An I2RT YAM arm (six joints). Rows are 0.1 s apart.
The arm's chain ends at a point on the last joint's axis. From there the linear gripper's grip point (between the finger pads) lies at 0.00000 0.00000 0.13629 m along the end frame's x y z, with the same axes.
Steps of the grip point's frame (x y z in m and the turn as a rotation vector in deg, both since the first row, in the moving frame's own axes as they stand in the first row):
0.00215, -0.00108, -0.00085, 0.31, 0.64, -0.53
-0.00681, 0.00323, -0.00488, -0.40, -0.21, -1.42
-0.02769, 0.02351, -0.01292, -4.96, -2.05, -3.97
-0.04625, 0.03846, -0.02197, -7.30, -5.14, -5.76
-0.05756, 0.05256, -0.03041, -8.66, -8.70, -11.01
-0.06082, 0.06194, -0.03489, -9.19, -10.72, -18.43
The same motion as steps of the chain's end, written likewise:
0.00063, -0.00034, -0.00084, 0.31, 0.64, -0.53
-0.00632, 0.00227, -0.00488, -0.40, -0.21, -1.42
-0.02323, 0.01157, -0.01232, -4.96, -2.05, -3.97
-0.03496, 0.02058, -0.02032, -7.30, -5.14, -5.76
-0.03912, 0.03027, -0.02730, -8.66, -8.70, -11.01
-0.03948, 0.03663, -0.03081, -9.19, -10.72, -18.43

